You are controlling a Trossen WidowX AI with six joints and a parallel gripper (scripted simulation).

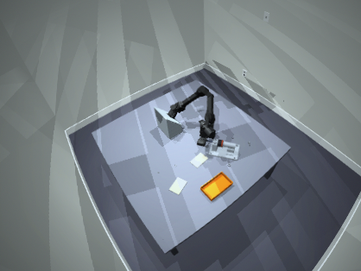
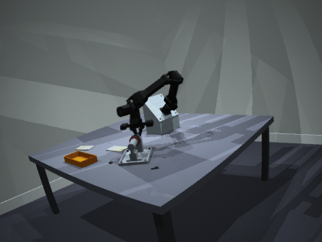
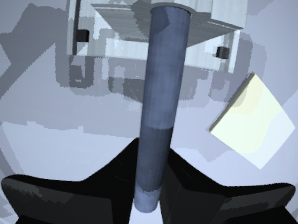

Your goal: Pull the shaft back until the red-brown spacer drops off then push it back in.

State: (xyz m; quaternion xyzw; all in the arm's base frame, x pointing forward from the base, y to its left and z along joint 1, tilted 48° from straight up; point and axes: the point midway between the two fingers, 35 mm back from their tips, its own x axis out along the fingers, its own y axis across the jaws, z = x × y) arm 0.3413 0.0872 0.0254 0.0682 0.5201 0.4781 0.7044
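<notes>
My gripper tip is now 60 mm short of the blue-grey shaft, 50 mm to the right of it and 30 mm below it. From my gripper tip the other things lie so: red-brown spacer (120 mm ahead, 90 mm to the left, 30 mm above); then orange tray (350 mm ahead, 160 mm to the right, 40 mm below).
</notes>
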